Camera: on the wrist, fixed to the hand. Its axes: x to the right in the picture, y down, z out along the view.
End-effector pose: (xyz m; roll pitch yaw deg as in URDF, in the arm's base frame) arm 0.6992 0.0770 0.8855 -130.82 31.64 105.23
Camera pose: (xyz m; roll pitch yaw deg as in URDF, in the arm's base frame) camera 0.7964 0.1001 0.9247 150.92 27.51 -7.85
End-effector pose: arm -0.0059 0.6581 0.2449 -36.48 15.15 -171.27
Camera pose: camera 0.0390 0.6893 0.1525 35.35 46.83 -59.56
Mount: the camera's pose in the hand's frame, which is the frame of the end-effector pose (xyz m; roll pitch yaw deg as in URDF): -0.0233 0.0413 -0.0963 10.02 13.96 93.17
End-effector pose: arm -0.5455 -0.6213 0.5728 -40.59 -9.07 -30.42
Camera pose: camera -0.5676 -0.6446 0.4704 -2.03 54.29 52.17
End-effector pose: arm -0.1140 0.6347 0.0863 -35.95 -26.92 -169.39
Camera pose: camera -0.1433 0.6527 -0.0154 -26.65 44.88 -104.27
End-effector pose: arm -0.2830 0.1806 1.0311 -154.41 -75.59 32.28
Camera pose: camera -0.3023 0.0751 1.0257 -94.93 5.85 -47.22
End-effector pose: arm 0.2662 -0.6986 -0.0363 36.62 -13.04 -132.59
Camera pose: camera 0.3402 -0.7519 -0.0929 -6.01 -21.24 -34.01
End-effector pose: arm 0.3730 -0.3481 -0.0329 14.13 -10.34 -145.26
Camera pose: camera 0.4158 -0.3958 -0.1190 -1.08 0.41 -52.21
